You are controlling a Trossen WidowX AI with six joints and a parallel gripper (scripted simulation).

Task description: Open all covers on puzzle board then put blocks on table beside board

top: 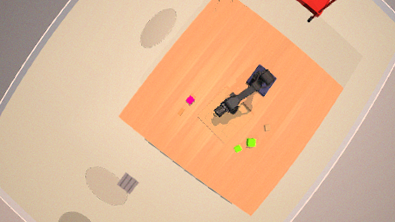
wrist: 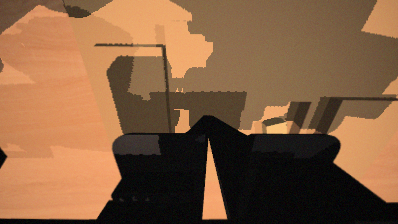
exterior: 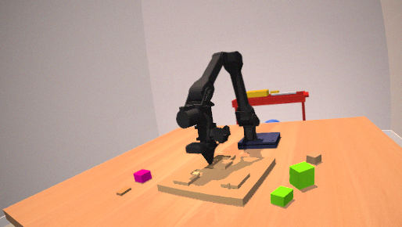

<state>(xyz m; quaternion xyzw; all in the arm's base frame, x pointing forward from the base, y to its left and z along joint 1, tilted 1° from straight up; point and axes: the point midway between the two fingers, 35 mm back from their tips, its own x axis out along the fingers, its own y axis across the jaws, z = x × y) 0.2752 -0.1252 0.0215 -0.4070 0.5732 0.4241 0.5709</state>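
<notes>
Now: the tan puzzle board 5 cm ahead of my gripper tip and 4 cm to the left of it. The rest, counted from my gripper tip: magenta block (8 cm ahead, 24 cm to the right, 1 cm below); small green block (24 cm ahead, 24 cm to the left, 1 cm below); large green block (16 cm ahead, 30 cm to the left).
</notes>
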